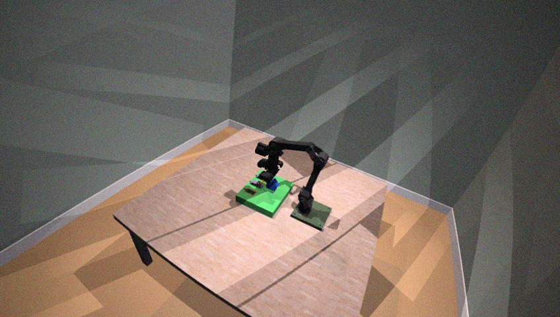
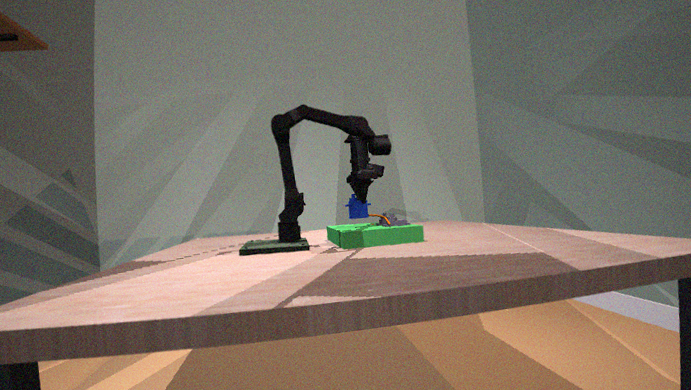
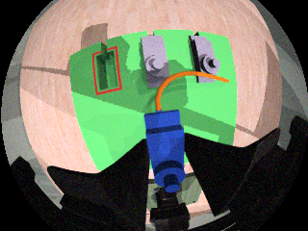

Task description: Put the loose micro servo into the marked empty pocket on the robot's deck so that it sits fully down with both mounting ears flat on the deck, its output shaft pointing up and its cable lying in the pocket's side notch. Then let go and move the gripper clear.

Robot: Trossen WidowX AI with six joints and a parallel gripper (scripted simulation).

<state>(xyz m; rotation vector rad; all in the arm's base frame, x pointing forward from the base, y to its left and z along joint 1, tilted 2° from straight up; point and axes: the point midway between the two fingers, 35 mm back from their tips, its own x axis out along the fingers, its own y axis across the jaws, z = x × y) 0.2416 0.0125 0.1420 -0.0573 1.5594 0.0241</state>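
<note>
Now: gripper tip 10 cm above the green deck, 2 cm past it and 1 cm to the left of it.
</note>
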